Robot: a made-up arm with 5 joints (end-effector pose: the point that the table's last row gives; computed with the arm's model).
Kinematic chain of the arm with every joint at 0, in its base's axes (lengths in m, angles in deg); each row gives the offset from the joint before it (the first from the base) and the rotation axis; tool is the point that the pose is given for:
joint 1: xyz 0 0 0.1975 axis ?
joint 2: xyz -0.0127 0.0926 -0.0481 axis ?
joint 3: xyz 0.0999 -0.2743 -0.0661 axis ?
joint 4: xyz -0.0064 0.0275 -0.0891 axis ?
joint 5: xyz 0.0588 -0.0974 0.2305 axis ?
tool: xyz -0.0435 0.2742 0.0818
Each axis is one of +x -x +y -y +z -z.
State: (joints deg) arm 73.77 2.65 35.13 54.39 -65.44
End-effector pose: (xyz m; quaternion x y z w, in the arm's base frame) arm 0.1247 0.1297 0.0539 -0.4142 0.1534 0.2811 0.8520
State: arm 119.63 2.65 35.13 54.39 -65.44
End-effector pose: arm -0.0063 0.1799 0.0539 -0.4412 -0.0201 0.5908 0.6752
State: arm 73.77 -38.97 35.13 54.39 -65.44
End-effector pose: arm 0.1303 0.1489 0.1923 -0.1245 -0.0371 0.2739 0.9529
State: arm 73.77 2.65 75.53 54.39 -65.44
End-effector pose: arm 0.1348 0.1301 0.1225 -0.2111 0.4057 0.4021 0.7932
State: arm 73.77 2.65 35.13 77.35 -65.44
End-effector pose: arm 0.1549 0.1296 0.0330 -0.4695 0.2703 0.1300 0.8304
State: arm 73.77 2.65 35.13 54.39 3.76
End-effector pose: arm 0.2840 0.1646 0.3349 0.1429 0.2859 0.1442 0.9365
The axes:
joint 1: +z
joint 2: +y
joint 3: +x
joint 4: -z
joint 5: +x

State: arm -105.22 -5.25 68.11 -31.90 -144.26
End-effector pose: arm -0.2382 -0.2068 -0.1058 -0.5946 0.2867 -0.6541 0.3694
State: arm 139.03 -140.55 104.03 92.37 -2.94
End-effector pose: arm 0.3680 0.1912 0.4097 -0.4092 -0.4712 -0.7759 0.0926
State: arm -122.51 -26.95 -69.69 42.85 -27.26
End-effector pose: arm -0.1853 -0.2052 0.0950 0.5266 -0.3937 0.7365 0.1589
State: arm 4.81 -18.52 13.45 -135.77 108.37
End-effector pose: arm 0.1304 -0.0390 0.5672 0.1967 0.6531 0.6827 0.2621
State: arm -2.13 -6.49 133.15 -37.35 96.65
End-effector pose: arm 0.2540 -0.3971 -0.2592 -0.8391 0.0931 -0.3597 0.3973
